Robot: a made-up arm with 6 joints. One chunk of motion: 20 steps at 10 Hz.
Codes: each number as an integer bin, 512 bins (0 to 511) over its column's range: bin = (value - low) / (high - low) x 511, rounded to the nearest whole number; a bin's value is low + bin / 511 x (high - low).
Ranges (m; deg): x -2.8..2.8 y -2.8..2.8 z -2.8..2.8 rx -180..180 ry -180..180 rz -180..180
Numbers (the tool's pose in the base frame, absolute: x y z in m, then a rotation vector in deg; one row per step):
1: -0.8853 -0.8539 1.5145 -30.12 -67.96 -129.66
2: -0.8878 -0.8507 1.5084 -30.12 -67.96 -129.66
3: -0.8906 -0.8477 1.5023 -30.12 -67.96 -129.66
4: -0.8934 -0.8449 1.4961 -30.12 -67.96 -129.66
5: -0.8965 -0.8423 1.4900 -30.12 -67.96 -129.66
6: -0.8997 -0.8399 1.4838 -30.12 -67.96 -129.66
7: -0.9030 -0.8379 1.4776 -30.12 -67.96 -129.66
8: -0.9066 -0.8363 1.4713 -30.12 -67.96 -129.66
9: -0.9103 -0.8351 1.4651 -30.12 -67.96 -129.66
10: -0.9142 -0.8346 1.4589 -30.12 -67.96 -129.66
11: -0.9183 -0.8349 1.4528 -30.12 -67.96 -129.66
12: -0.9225 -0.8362 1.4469 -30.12 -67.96 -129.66
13: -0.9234 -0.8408 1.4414 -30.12 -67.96 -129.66
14: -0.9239 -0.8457 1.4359 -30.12 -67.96 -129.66
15: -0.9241 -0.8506 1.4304 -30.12 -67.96 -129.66
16: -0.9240 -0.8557 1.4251 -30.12 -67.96 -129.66
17: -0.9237 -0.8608 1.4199 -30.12 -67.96 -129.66
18: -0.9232 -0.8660 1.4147 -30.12 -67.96 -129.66
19: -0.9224 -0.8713 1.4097 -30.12 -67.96 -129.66
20: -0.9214 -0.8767 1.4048 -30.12 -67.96 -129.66
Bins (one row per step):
1: 175 178 394 213 159 71
2: 174 178 393 213 159 71
3: 174 178 393 213 159 71
4: 174 178 392 213 159 71
5: 174 179 391 213 159 71
6: 173 179 391 213 159 71
7: 173 179 390 213 159 71
8: 173 179 390 213 159 71
9: 172 179 389 213 159 71
10: 172 179 389 213 159 71
11: 172 179 388 213 159 71
12: 171 179 388 213 159 71
13: 171 179 387 213 159 71
14: 171 178 387 213 159 71
15: 171 178 386 213 159 71
16: 171 177 386 213 159 71
17: 171 177 385 213 159 71
18: 171 176 385 213 159 71
19: 171 176 384 213 159 71
20: 171 176 384 213 159 71

